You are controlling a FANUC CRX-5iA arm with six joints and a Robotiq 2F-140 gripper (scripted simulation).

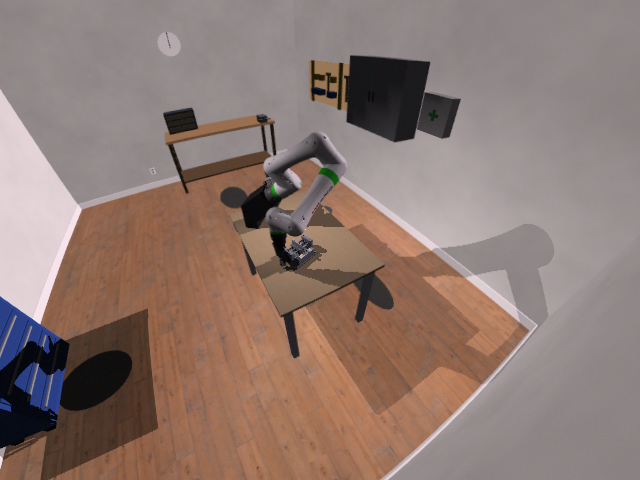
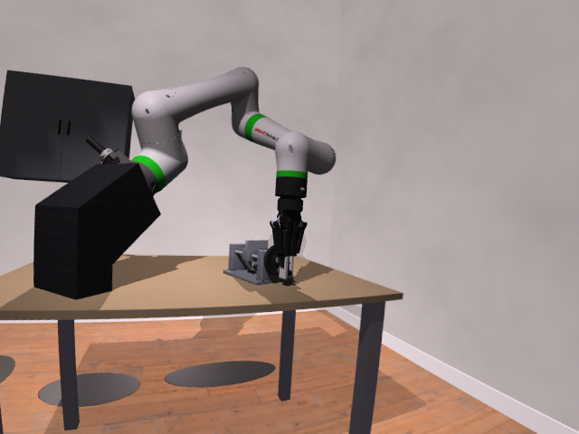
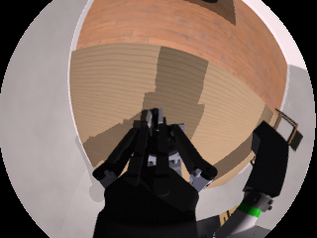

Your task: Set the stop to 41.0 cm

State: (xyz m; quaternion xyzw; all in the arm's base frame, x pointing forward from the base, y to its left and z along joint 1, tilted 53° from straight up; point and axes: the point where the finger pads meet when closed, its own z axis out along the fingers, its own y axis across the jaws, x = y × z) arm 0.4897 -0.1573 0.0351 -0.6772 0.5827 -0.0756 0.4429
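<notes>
Now: hand 20 mm to the right of the black handwheel, 10 mm past it and 10 mm above it. Round my hand: grey stop (130 mm to the left, 50 mm behind, 30 mm above).
</notes>
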